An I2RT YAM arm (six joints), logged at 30 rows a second.
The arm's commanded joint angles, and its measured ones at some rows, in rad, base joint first. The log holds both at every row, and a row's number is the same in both.
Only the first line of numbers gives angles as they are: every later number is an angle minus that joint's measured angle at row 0.
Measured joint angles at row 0:
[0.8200, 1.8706, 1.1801, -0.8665, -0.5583, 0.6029]
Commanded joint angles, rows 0 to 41:
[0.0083, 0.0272, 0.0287, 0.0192, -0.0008, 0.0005]
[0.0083, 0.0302, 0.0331, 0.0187, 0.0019, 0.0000]
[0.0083, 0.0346, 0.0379, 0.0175, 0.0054, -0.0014]
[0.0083, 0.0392, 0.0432, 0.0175, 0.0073, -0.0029]
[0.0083, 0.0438, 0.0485, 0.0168, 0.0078, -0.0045]
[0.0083, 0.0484, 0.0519, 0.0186, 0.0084, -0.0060]
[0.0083, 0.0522, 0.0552, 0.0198, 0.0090, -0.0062]
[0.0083, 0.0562, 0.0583, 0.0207, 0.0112, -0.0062]
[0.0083, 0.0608, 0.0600, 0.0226, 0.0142, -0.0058]
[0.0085, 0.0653, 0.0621, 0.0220, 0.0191, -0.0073]
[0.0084, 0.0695, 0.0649, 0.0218, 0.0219, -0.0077]
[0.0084, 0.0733, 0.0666, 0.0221, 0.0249, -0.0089]
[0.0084, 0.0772, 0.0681, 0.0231, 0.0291, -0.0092]
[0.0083, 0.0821, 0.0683, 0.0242, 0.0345, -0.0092]
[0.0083, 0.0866, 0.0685, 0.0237, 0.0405, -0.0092]
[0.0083, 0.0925, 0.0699, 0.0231, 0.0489, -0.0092]
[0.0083, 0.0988, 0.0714, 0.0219, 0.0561, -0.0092]
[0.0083, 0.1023, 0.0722, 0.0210, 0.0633, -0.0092]
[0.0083, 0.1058, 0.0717, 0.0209, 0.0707, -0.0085]
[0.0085, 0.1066, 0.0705, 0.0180, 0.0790, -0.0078]
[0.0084, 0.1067, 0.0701, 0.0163, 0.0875, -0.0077]
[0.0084, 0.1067, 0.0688, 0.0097, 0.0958, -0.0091]
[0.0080, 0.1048, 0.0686, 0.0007, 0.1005, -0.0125]
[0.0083, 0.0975, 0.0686, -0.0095, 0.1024, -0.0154]
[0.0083, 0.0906, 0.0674, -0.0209, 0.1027, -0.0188]
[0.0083, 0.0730, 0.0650, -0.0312, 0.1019, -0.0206]
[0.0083, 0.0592, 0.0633, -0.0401, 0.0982, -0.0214]
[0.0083, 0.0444, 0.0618, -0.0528, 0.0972, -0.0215]
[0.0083, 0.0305, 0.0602, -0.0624, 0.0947, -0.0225]
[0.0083, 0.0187, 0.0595, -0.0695, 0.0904, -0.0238]
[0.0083, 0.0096, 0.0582, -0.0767, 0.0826, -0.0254]
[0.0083, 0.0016, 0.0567, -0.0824, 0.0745, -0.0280]
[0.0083, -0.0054, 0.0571, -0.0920, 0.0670, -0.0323]
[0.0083, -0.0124, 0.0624, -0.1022, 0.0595, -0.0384]
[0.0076, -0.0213, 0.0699, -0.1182, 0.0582, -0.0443]
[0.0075, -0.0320, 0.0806, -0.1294, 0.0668, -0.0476]
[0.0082, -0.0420, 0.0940, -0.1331, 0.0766, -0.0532]
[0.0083, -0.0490, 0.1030, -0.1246, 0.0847, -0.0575]
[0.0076, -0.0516, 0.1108, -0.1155, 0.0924, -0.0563]
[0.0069, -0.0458, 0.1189, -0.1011, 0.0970, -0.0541]
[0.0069, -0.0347, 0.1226, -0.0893, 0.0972, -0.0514]
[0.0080, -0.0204, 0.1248, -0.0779, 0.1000, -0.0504]
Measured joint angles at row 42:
[0.0068, -0.0203, 0.0923, -0.1045, 0.0694, -0.0450]
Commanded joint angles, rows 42 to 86:
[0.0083, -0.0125, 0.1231, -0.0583, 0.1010, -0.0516]
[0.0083, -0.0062, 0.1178, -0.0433, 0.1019, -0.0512]
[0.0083, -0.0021, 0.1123, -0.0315, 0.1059, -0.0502]
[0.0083, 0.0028, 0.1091, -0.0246, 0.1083, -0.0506]
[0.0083, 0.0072, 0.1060, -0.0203, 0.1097, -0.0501]
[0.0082, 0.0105, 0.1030, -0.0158, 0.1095, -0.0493]
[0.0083, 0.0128, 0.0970, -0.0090, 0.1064, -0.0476]
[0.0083, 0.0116, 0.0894, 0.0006, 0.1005, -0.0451]
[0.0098, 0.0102, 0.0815, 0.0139, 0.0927, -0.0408]
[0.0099, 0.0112, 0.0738, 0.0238, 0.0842, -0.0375]
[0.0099, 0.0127, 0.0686, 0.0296, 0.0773, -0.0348]
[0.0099, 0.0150, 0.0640, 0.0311, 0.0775, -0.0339]
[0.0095, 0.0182, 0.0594, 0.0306, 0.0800, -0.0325]
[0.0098, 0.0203, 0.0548, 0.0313, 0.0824, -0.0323]
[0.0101, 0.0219, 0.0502, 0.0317, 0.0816, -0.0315]
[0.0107, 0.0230, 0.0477, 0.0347, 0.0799, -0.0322]
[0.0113, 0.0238, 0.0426, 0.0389, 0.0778, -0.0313]
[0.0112, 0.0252, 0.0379, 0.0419, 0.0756, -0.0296]
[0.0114, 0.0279, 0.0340, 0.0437, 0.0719, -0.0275]
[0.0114, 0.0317, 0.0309, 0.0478, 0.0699, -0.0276]
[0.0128, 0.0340, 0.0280, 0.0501, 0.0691, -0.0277]
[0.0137, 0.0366, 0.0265, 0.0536, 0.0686, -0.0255]
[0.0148, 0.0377, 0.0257, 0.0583, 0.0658, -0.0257]
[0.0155, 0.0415, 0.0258, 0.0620, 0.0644, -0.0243]
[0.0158, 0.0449, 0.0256, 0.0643, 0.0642, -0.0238]
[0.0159, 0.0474, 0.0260, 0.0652, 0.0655, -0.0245]
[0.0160, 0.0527, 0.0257, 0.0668, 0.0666, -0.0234]
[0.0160, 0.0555, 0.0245, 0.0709, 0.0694, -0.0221]
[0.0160, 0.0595, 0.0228, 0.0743, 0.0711, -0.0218]
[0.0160, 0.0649, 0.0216, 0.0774, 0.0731, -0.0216]
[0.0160, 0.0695, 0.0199, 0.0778, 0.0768, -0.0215]
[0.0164, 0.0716, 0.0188, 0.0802, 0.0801, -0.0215]
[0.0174, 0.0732, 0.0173, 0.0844, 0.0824, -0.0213]
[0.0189, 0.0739, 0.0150, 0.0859, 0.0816, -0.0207]
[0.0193, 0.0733, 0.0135, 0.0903, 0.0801, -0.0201]
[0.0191, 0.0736, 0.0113, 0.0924, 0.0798, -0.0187]
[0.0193, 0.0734, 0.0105, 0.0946, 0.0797, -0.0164]
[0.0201, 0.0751, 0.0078, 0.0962, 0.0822, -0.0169]
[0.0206, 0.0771, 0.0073, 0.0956, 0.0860, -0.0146]
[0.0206, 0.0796, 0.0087, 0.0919, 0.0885, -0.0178]
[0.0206, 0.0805, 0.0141, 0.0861, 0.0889, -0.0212]
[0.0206, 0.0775, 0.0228, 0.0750, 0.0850, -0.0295]
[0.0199, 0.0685, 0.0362, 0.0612, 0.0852, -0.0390]
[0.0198, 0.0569, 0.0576, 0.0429, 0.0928, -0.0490]
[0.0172, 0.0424, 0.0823, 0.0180, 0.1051, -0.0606]
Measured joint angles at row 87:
[0.0065, 0.0362, 0.0420, 0.0465, 0.0626, -0.0263]
